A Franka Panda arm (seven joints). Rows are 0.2 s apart.
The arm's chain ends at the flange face. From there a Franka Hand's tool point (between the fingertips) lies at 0.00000 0.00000 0.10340 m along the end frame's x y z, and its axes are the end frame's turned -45 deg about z.
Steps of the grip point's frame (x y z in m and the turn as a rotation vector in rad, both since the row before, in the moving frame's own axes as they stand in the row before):
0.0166, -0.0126, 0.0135, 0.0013, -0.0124, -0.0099
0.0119, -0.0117, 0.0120, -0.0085, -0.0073, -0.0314
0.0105, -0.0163, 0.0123, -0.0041, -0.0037, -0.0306
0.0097, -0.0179, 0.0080, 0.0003, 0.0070, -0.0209
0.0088, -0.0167, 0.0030, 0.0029, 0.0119, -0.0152
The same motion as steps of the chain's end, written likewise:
0.0038, -0.0215, 0.0135, -0.0078, -0.0097, -0.0099
0.0000, -0.0178, 0.0120, -0.0112, 0.0008, -0.0314
-0.0041, -0.0195, 0.0123, -0.0055, 0.0003, -0.0306
-0.0063, -0.0190, 0.0080, 0.0052, 0.0047, -0.0209
-0.0062, -0.0169, 0.0030, 0.0105, 0.0064, -0.0152

